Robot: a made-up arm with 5 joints.
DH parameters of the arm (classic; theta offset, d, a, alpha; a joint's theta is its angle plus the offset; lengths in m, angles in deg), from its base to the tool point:
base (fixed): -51.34 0 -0.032 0
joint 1: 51.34 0.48 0.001 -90
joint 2: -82.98 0 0.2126 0
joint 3: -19.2 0 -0.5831 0
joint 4: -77.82 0.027 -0.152 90
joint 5: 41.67 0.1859 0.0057 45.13
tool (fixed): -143.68 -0.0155 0 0
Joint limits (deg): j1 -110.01..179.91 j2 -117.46..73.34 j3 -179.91..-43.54 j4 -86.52..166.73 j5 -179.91..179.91
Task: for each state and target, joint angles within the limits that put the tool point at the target. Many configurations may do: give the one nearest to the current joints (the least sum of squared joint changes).
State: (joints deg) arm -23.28 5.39 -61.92 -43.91 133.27
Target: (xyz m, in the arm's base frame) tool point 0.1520 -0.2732 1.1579
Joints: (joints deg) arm -62.78 -25.93 -79.06 -59.76 133.51
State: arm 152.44 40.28 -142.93 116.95 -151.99
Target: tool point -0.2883 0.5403 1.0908
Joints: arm 115.75 19.72 -159.17 112.84 -152.53
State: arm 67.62 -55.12 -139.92 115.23 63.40
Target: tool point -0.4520 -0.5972 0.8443
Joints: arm 57.47 -86.84 -162.25 118.89 63.13
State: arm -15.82 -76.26 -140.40 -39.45 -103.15
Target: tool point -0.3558 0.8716 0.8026
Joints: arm -66.64 -80.14 -144.99 -20.27 -102.40
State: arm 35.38 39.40 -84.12 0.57 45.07
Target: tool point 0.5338 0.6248 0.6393
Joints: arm 44.94 13.69 -72.73 -26.36 44.90
